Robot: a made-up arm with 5 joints.
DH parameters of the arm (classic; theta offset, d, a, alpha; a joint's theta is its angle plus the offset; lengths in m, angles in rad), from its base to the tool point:
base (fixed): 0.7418 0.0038 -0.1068 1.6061
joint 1: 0 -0.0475 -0.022 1.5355
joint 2: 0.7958 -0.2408 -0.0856 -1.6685
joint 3: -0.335 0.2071 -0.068 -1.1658
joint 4: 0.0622 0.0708 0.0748 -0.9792
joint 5: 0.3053 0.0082 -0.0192 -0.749
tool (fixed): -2.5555 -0.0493 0 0
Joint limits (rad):
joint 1: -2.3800..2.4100
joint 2: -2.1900..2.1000
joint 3: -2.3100..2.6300
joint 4: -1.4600..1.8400
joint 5: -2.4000..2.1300
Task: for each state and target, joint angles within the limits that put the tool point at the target. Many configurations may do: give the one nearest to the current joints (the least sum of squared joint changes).
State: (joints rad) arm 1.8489 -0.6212 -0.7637 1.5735 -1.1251
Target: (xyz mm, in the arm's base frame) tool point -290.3 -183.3 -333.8
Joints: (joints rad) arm 1.9745 0.3057 -0.3709 1.7451 -1.2836
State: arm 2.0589 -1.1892 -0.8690 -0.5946 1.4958
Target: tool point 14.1 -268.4 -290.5
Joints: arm 2.4100 -0.5593 -1.1441 -0.4585 1.6029
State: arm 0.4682 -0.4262 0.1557 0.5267 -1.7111
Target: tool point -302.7 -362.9 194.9
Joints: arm 0.4037 -0.0953 0.2042 0.1912 -1.2236
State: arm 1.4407 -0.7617 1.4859 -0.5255 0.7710
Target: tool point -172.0 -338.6 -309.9
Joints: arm 1.6201 -0.2656 1.9054 -0.5368 0.4224
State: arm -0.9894 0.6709 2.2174 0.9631 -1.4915
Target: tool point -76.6 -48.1 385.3
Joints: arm -0.9202 0.1151 1.8616 0.6464 -1.1416
